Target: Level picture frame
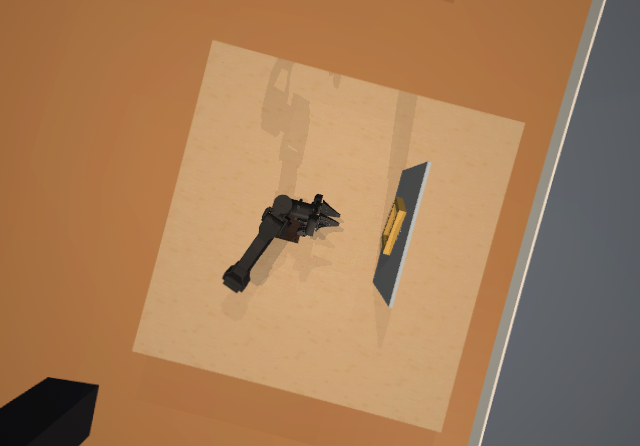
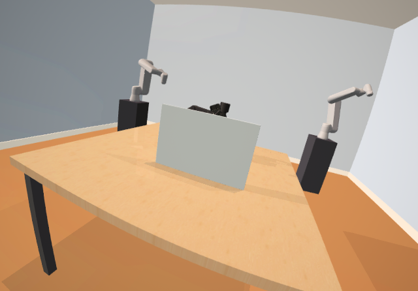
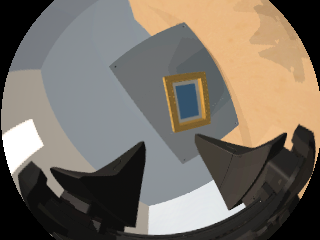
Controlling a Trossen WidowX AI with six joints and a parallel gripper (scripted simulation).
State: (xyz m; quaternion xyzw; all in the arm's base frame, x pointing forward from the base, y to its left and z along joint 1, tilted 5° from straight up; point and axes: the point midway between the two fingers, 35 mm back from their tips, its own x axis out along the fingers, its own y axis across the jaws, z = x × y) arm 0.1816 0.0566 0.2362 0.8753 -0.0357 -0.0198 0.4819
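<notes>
Right now the picture frame is 20 cm ahead of my gripper tip, 8 cm below it and 1 cm to the left of it. Round my gripper tip: grey wall panel: 21 cm ahead, 10 cm below.
</notes>
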